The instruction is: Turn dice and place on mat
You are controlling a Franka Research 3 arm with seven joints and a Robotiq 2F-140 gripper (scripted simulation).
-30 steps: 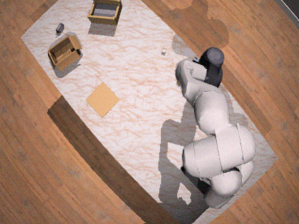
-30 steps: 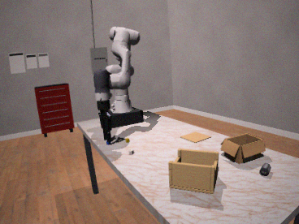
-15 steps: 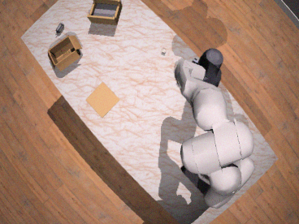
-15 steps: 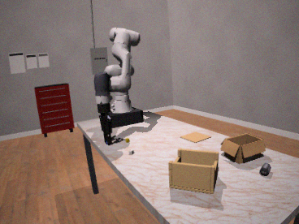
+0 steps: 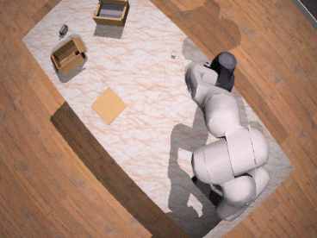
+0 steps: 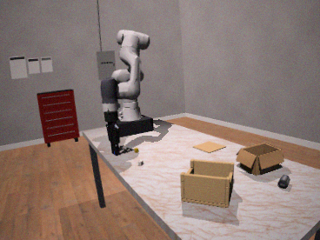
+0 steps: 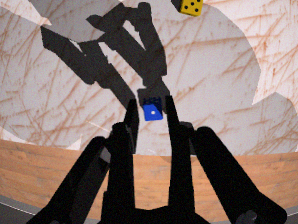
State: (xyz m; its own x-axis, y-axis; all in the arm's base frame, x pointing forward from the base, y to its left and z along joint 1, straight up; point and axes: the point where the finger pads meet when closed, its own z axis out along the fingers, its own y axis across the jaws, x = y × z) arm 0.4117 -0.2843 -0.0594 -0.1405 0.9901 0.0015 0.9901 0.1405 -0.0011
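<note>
The blue die is 3 cm below my hand. From my hand the other things lie so: yellow die (3 cm ahead, 12 cm to the left, 3 cm below); then white die (22 cm ahead, 6 cm to the left, 3 cm below); then tan mat (25 cm ahead, 48 cm to the left, 3 cm below).
</note>
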